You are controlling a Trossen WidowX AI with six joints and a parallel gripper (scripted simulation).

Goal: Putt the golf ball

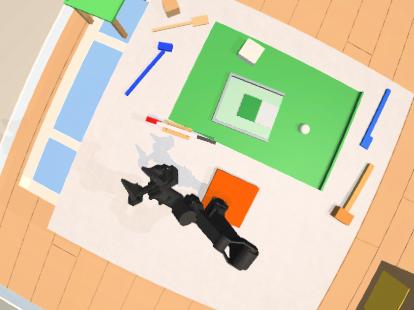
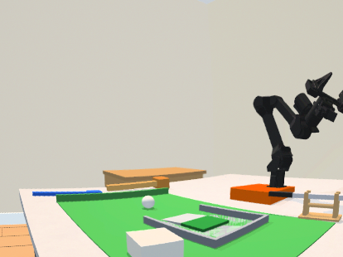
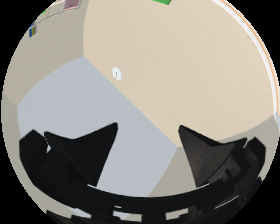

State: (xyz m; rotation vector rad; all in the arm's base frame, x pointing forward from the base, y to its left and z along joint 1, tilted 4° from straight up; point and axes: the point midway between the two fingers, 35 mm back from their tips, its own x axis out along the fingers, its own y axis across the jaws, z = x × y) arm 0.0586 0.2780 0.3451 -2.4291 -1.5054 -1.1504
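Right now the red putter is 35 cm below my gripper tip, 17 cm ahead of it and 3 cm to the right of it. Also, from my gripper tip: white golf ball 49 cm to the right, 42 cm ahead, 38 cm below; white block 60 cm ahead, 38 cm below, 14 cm to the right; wooden rack 37 cm below, 17 cm ahead, 1 cm to the right.
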